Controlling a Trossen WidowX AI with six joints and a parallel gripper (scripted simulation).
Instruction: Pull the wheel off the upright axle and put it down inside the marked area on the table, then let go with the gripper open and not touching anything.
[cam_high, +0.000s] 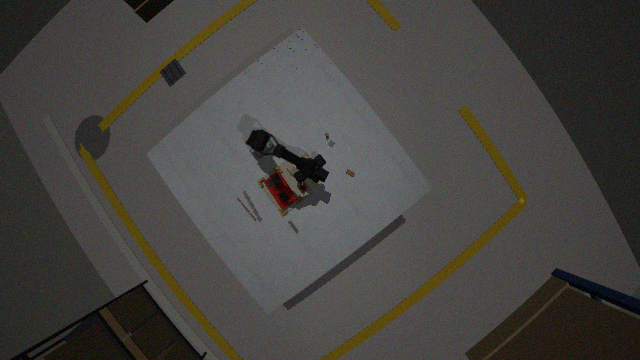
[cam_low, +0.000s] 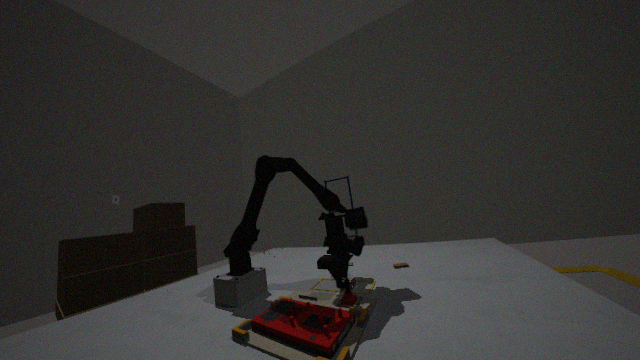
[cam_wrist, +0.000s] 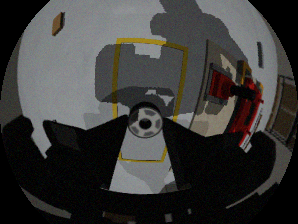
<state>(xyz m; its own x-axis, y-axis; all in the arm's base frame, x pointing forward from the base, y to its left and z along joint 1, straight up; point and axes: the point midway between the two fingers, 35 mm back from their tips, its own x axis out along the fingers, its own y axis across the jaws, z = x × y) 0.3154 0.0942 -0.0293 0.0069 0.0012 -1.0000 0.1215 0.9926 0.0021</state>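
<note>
My gripper tip is now right at the dark wheel.
</note>
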